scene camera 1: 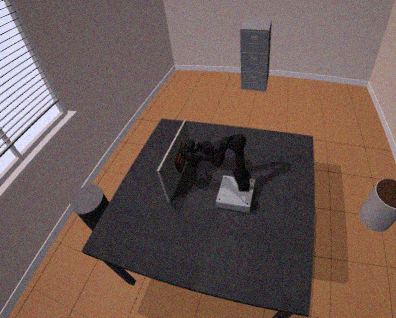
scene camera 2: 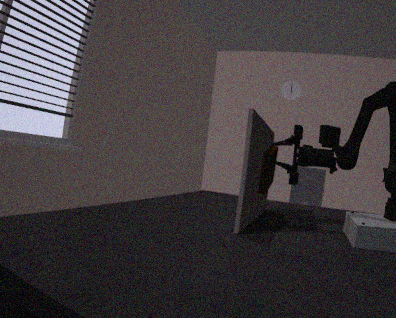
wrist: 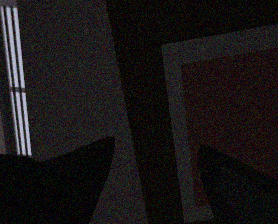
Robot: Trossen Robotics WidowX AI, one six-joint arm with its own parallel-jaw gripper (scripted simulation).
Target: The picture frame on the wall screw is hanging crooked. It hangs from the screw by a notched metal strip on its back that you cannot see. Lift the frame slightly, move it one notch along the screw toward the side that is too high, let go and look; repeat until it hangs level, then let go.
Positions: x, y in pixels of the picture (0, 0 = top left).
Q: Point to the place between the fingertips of my gripper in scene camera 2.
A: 270, 152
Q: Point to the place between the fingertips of my gripper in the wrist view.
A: At 156, 148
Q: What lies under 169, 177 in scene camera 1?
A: An upright wall panel.
